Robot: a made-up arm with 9 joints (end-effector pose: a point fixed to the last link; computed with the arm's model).
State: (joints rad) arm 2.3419 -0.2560 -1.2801 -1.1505 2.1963 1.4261 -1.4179 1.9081 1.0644
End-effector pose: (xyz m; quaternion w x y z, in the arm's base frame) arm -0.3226 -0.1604 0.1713 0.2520 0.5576 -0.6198 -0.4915
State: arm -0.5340 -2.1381 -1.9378 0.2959 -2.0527 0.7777 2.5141 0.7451 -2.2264
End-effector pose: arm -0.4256 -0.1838 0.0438 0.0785 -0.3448 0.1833 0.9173
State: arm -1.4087 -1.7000 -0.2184 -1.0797 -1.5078 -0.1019 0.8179 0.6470 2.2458
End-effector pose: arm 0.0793 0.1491 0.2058 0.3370 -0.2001 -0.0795 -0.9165
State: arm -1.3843 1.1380 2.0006 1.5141 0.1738 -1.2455 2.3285 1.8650 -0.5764
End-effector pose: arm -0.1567 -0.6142 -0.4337 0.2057 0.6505 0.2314 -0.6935
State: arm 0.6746 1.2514 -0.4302 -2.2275 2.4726 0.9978 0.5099 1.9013 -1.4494
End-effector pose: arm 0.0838 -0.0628 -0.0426 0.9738 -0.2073 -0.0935 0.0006
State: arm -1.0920 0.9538 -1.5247 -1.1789 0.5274 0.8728 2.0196 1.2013 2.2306
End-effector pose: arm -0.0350 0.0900 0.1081 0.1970 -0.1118 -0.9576 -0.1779
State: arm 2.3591 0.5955 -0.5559 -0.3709 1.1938 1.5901 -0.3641 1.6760 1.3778
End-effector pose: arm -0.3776 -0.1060 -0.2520 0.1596 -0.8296 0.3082 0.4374
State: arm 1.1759 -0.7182 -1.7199 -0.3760 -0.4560 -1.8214 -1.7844 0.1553 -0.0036
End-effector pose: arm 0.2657 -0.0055 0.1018 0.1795 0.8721 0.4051 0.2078
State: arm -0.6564 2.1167 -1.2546 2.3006 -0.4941 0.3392 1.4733 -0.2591 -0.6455
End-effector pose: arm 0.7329 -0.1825 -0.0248 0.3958 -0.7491 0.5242 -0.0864
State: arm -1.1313 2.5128 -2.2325 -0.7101 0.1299 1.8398 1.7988 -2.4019 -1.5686
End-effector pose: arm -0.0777 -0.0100 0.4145 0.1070 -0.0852 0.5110 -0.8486
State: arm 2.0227 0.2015 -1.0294 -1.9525 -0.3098 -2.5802 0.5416 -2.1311 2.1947
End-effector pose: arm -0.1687 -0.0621 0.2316 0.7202 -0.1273 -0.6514 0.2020
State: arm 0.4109 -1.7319 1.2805 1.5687 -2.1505 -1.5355 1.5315 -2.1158 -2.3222
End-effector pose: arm -0.7009 0.0756 -0.2473 0.6626 0.4108 -0.6212 0.0797
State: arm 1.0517 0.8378 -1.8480 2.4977 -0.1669 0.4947 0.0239 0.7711 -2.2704
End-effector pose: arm -0.1860 -0.5109 0.3040 0.0383 -0.1515 -0.4188 -0.8946
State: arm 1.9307 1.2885 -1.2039 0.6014 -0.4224 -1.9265 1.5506 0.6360 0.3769
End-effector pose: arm -0.3323 -0.1316 0.7942 0.4506 -0.1406 0.1608 -0.8668
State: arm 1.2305 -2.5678 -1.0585 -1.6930 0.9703 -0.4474 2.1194 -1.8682 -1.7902
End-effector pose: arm 0.0610 -0.3595 0.5250 0.8253 -0.2986 0.2236 0.4239
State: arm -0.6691 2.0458 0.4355 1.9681 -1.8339 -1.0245 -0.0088 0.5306 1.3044
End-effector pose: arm 0.1954 -0.2192 -0.0209 0.7233 0.1900 -0.6307 0.2070
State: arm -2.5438 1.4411 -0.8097 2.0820 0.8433 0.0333 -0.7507 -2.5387 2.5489
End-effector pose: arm -0.8036 -0.4740 0.0135 0.5176 0.1190 -0.8089 -0.2522
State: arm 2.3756 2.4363 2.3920 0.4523 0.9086 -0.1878 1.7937 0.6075 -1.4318
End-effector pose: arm 0.0382 0.1594 0.9250 0.2495 0.6544 0.0002 0.7138
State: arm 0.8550 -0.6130 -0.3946 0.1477 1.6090 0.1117 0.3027 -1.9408 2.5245
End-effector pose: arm -0.2501 -0.6999 0.5956 0.6632 -0.1045 0.3628 -0.6463
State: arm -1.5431 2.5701 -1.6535 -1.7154 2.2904 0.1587 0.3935 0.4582 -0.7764
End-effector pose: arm -0.3695 -0.5491 0.2484 0.5910 0.3478 -0.1261 -0.7169
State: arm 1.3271 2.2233 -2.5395 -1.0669 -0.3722 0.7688 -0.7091 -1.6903 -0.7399
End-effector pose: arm -0.0635 -0.2498 -0.2365 0.5627 0.1981 -0.4388 -0.6721
